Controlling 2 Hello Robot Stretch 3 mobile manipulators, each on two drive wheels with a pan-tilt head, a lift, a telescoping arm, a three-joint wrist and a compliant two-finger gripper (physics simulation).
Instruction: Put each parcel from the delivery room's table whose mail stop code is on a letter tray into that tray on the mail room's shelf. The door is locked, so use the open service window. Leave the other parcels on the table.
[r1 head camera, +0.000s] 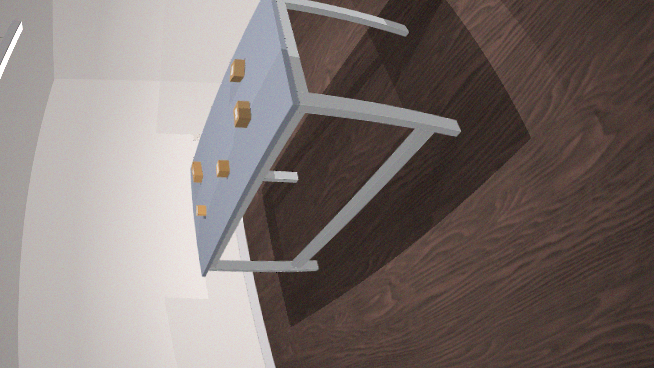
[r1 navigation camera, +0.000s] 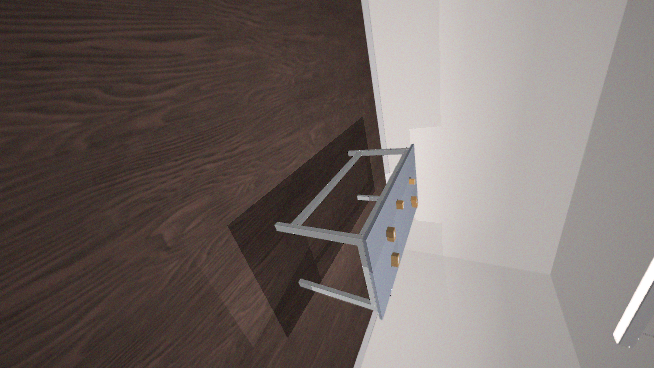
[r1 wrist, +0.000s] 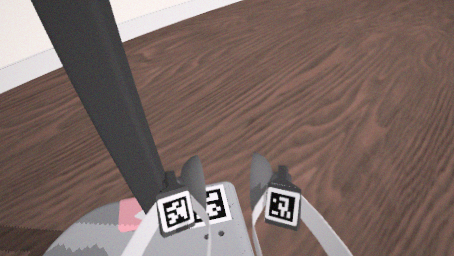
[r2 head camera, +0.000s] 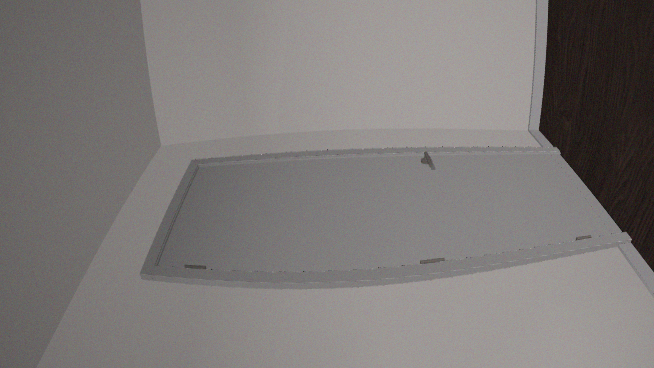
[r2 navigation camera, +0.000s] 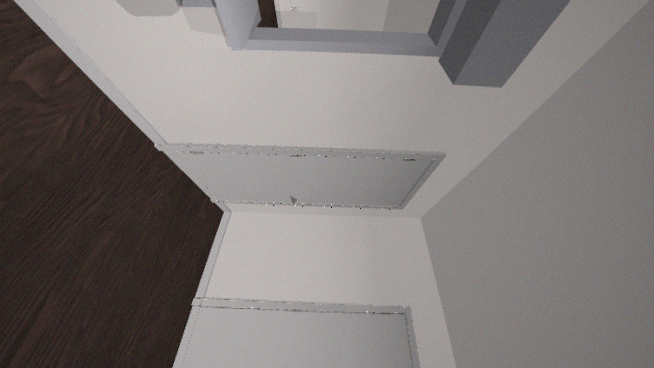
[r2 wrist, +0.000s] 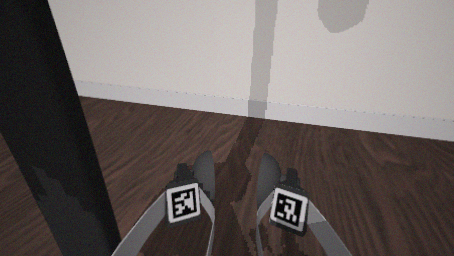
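Note:
Several tan box parcels stand spread over the blue-grey table (r1 head camera: 250, 150) (r1 navigation camera: 383, 285). Among them are a nearer parcel (r1 head camera: 242, 114) (r1 navigation camera: 390, 234), an end parcel (r1 head camera: 237, 70) (r1 navigation camera: 395, 259) and a small far parcel (r1 head camera: 201, 210) (r1 navigation camera: 411, 181). Their codes are too small to read. The r1 gripper (r1 wrist: 227, 175) is open and empty above its own base, away from the table. The r2 gripper (r2 wrist: 236, 175) is open and empty, low over the floor near a wall. The service window's frame (r2 navigation camera: 345, 40) shows at the top of the r2 navigation view. The letter trays and shelf do not show.
A closed grey door (r2 head camera: 325, 215) (r2 navigation camera: 310, 177) with a handle is set in the wall beside the window. A second grey panel (r2 navigation camera: 300, 335) is at the bottom of the r2 navigation view. A grey block (r2 navigation camera: 500, 45) juts out by the window. Walls stand behind the table.

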